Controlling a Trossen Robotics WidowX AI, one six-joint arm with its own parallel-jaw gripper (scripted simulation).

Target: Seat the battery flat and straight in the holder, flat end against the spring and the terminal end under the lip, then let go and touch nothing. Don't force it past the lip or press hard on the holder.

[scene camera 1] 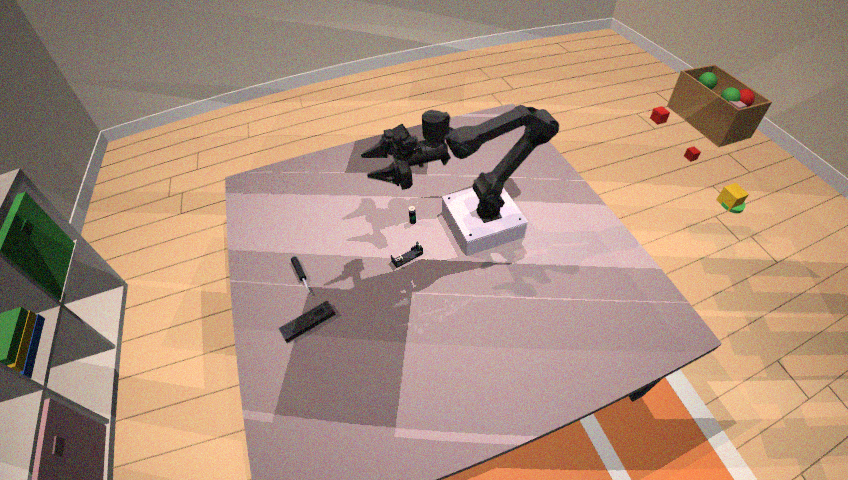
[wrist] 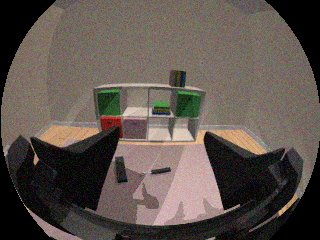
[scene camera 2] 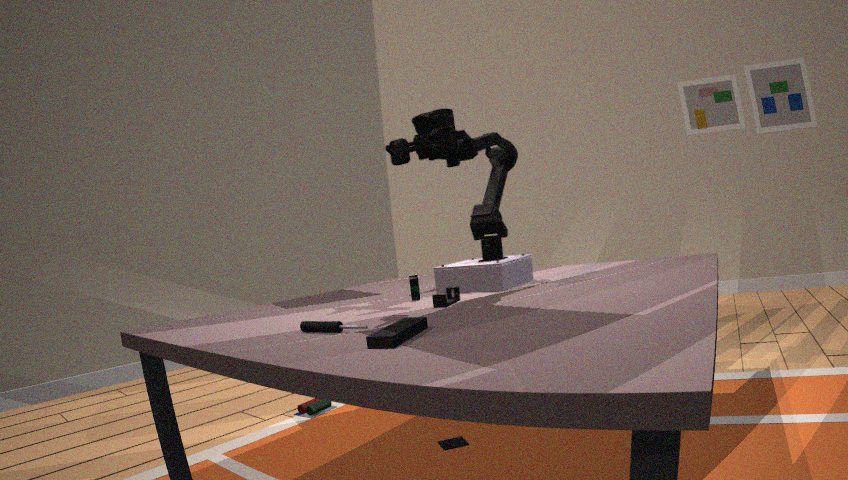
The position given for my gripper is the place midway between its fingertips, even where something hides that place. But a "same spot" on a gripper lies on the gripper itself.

Labels:
My gripper shows in scene camera 1, in the wrist view and in scene camera 2 (399, 144). One and the same spot on my gripper: (wrist: 77, 173) is (scene camera 1: 392, 171).

